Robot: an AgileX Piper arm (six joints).
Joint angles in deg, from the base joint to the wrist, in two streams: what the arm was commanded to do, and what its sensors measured. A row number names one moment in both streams.
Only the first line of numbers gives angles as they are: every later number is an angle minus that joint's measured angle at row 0.
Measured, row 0: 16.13, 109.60, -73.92, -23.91, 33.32, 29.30
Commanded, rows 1 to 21: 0.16, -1.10, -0.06, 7.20, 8.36, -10.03; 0.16, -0.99, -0.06, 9.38, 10.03, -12.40; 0.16, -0.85, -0.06, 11.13, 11.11, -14.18; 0.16, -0.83, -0.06, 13.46, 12.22, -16.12; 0.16, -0.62, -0.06, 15.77, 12.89, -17.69; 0.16, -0.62, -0.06, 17.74, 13.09, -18.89; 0.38, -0.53, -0.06, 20.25, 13.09, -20.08; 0.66, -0.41, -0.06, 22.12, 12.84, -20.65; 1.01, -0.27, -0.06, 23.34, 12.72, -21.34; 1.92, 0.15, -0.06, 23.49, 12.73, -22.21; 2.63, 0.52, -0.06, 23.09, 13.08, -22.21; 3.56, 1.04, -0.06, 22.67, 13.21, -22.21; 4.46, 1.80, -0.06, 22.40, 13.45, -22.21; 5.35, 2.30, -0.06, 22.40, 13.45, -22.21; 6.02, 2.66, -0.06, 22.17, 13.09, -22.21; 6.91, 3.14, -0.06, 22.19, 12.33, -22.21; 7.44, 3.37, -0.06, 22.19, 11.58, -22.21; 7.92, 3.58, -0.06, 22.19, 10.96, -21.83; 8.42, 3.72, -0.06, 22.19, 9.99, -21.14; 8.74, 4.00, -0.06, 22.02, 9.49, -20.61; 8.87, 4.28, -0.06, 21.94, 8.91, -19.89
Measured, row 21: 7.77, 3.59, 0.00, 22.43, 11.65, -21.41
